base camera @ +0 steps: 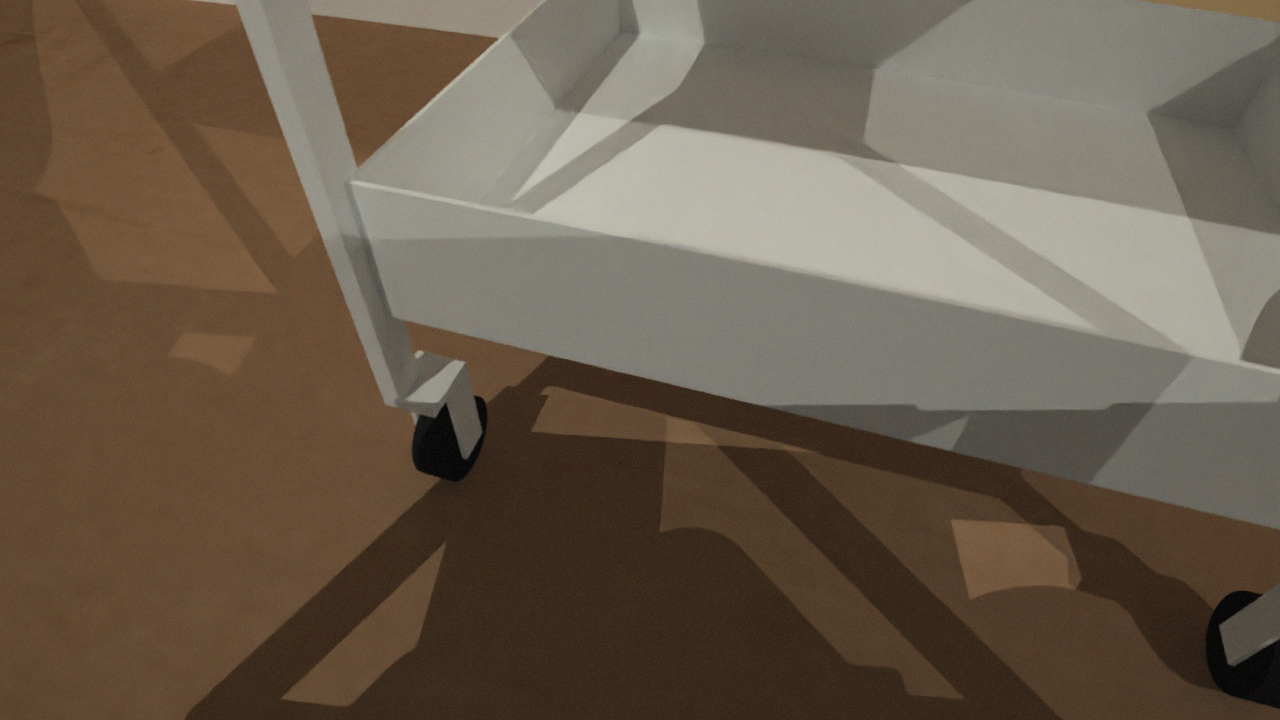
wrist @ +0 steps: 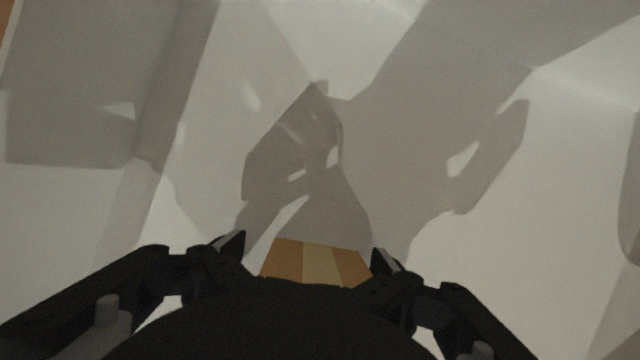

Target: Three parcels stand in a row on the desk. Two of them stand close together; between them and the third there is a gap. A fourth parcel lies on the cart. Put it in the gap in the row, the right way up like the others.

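Frame: origin at the arm's base, x down, y right, z back, level; metres.
Where they show: gripper, fingertip midpoint: (wrist: 307, 252).
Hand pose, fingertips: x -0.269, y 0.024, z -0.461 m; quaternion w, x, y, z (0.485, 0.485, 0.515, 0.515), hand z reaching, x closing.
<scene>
After its pixels a point has its place.
The fourth parcel (wrist: 316, 265) {x -0.302, y 0.027, z -0.467 m}, brown with a pale tape stripe down its middle, shows in part at the bottom centre of the wrist view. It is in the white cart (base camera: 716, 322) {x 0.227, y 0.006, z -0.303 m} (wrist: 530, 240) {x -0.266, y 0.181, z -0.487 m}. My gripper (wrist: 307, 252) {x -0.269, y 0.024, z -0.461 m} is open, with one black finger to the left of the parcel and one to the right, and bare tray showing beside each fingertip. The dark gripper body hides the near part of the parcel. The parcel and the gripper do not show in the base view. The desk's row of three parcels and its gap are not recognisable in either view.
The cart's raised walls surround its tray. A white corner post (base camera: 304, 134) {x 0.171, y -0.141, z -0.326 m} rises at the left, above a black caster (base camera: 450, 440) {x 0.355, y -0.125, z -0.333 m}. Another caster (base camera: 1244, 644) {x 0.363, y 0.266, z -0.254 m} is at the lower right. Shadows cross the tray and the brown floor (base camera: 134, 501) {x 0.397, y -0.311, z -0.302 m}.
</scene>
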